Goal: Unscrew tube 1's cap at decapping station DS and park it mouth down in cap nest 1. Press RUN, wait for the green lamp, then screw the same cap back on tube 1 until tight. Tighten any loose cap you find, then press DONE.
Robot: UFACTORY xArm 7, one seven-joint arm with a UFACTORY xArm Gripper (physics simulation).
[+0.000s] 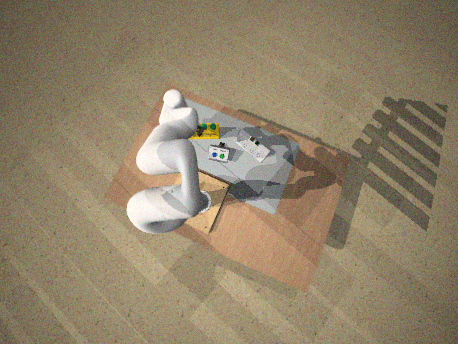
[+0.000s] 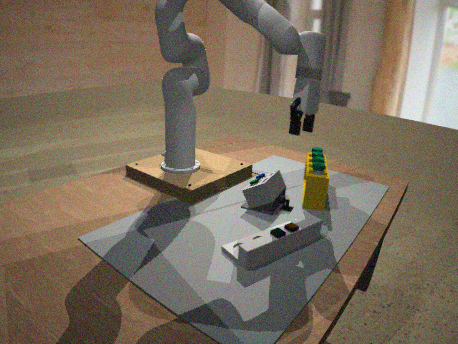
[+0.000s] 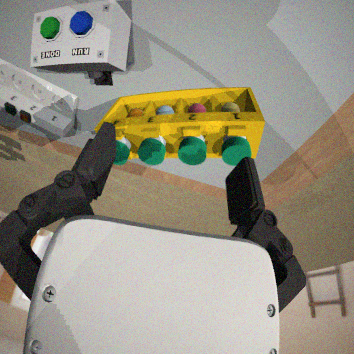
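Where they show: gripper, fingertip midpoint: (image 2: pixel 301 133) (image 3: pixel 177 152); arm's base at its link origin: (image 2: pixel 180 166).
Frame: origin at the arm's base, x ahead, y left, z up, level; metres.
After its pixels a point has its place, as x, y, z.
My gripper (image 2: pixel 302 132) {0.308, 0.197, 0.143} (image 3: pixel 177 152) {0.308, 0.197, 0.143} is open and empty, above the yellow rack (image 1: pixel 213 136) {0.392, 0.131, -0.029} (image 2: pixel 315 192) {0.423, 0.104, 0.018} (image 3: pixel 258 135) {0.312, 0.291, 0.062}. Green caps sit in a row on its tubes; the cap at the right end (image 3: pixel 236 151) {0.328, 0.267, 0.088}, at tube 1, shows near one fingertip. Whether any cap is loose cannot be told. The control box (image 1: pixel 219 153) {0.292, 0.018, 0.041} (image 2: pixel 265 191) {0.337, -0.010, 0.028} (image 3: pixel 116 55) {0.303, 0.100, 0.025} has a blue RUN button (image 3: pixel 81 23) {0.273, 0.060, 0.038} and a green DONE button (image 3: pixel 49 27) {0.284, 0.017, 0.037}. The white cap nest strip (image 1: pixel 262 154) {0.426, -0.197, -0.021} (image 2: pixel 280 250) {0.475, -0.139, -0.020} (image 3: pixel 65 120) {0.476, -0.015, -0.012} carries a green lamp (image 2: pixel 278 232) {0.465, -0.141, 0.020} and an amber lamp (image 2: pixel 292 227) {0.476, -0.103, 0.020}, both dark.
A small black fixture (image 2: pixel 286 204) {0.367, 0.054, -0.020} (image 3: pixel 103 77) {0.366, 0.062, -0.027} stands at the control box's edge, between box and rack. The grey mat (image 1: pixel 272 175) {0.337, -0.309, -0.033} (image 2: pixel 200 260) {0.371, -0.266, -0.033} lies under these things on the wooden table (image 1: pixel 280 245) {-0.011, -0.524, -0.036} (image 2: pixel 40 215) {-0.041, -0.452, -0.036}. The arm's wooden base (image 1: pixel 215 200) {0.044, -0.073, 0.000} (image 2: pixel 220 180) {0.153, 0.025, -0.008} stands beside the mat.
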